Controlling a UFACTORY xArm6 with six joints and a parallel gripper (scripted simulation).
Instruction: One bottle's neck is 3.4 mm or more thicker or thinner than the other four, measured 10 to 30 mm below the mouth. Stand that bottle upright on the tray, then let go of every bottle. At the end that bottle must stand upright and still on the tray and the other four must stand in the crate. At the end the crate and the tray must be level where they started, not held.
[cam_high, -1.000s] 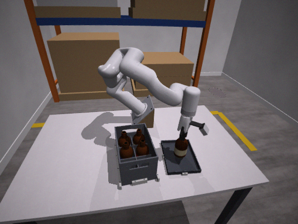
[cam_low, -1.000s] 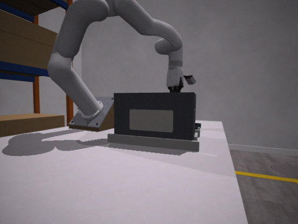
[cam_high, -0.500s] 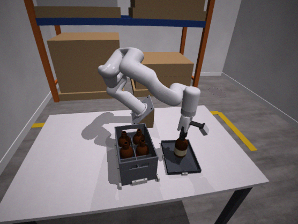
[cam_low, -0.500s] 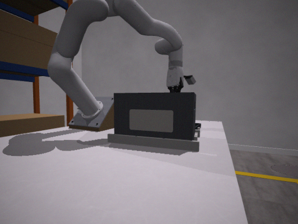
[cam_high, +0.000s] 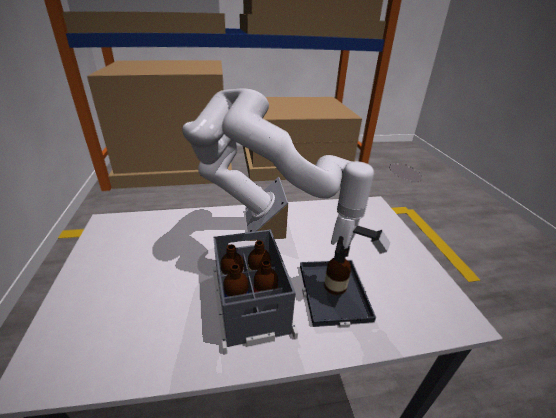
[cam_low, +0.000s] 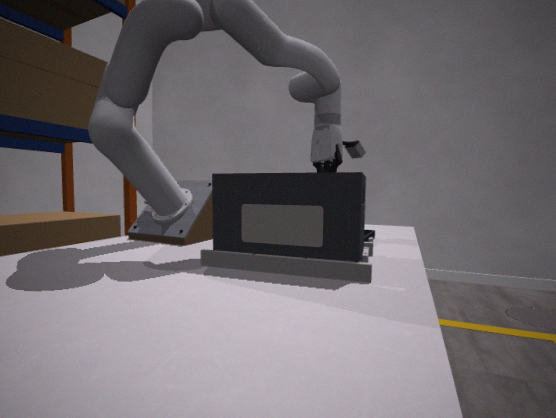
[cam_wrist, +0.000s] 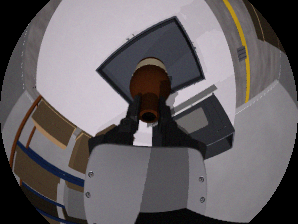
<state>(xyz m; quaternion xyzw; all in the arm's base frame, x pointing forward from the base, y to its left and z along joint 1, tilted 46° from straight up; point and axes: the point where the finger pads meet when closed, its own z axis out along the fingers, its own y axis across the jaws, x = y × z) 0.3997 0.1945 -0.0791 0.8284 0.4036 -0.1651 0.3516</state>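
My gripper is now 160 mm above the dark tray. Also, from my hand: glass bottle: 240 mm to the right, 90 mm below, 80 mm behind; dark grey crate: 270 mm to the right, 90 mm below, 10 mm ahead.
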